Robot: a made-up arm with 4 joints.
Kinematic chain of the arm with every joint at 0, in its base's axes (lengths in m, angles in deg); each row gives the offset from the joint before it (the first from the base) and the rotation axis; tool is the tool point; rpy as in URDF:
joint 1: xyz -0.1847 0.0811 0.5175 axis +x
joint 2: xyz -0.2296 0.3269 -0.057 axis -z
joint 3: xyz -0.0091 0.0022 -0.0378 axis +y
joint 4: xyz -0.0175 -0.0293 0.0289 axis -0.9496 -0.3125 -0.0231
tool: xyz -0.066 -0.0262 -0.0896 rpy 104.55 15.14 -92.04
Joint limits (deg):
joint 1: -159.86..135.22
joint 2: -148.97..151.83
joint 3: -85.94..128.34
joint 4: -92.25..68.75
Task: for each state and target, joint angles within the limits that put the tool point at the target. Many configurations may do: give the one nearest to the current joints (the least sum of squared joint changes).
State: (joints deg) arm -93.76 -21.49 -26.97 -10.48
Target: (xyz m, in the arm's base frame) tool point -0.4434 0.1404 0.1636
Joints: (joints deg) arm -46.44 -15.99 -45.32 -22.97
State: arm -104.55 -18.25 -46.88 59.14
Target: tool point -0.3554 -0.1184 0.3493
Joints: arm -104.26 -42.83 -54.17 60.33
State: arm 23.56 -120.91 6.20 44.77
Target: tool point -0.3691 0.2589 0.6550
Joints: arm 61.99 -70.73 37.34 20.94
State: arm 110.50 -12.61 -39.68 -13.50
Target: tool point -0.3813 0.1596 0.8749
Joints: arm 110.47 -26.23 -73.10 -14.62
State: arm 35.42 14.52 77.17 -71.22
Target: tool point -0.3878 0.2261 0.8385
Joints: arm 62.87 22.00 94.73 -84.81
